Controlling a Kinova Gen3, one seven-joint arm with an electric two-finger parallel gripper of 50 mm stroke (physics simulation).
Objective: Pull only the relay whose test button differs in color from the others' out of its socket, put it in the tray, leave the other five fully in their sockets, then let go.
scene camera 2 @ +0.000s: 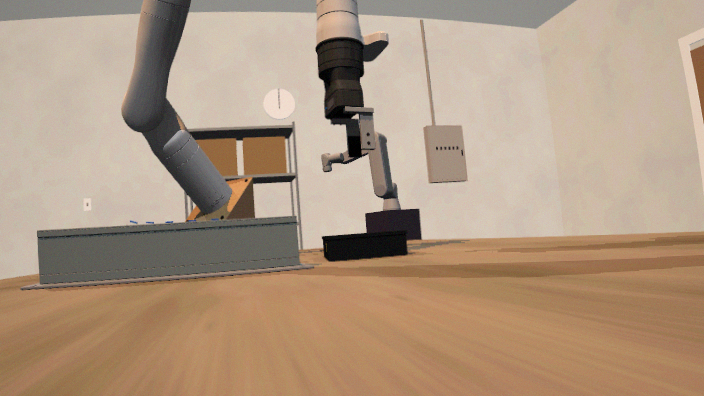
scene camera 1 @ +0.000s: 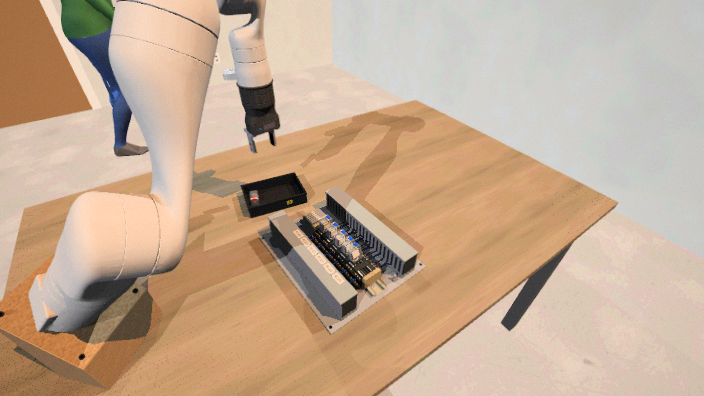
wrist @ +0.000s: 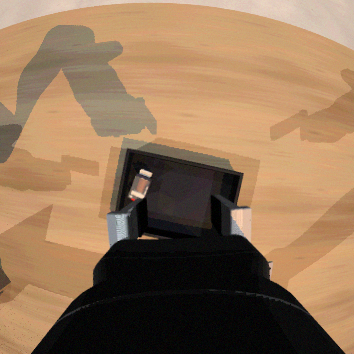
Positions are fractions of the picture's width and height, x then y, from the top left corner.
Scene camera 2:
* gripper: 0.51,0.39
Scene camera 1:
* gripper: 0.37,0.38
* mounting plate: 0.52,0.76
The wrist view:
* gripper: 0.50,0.59
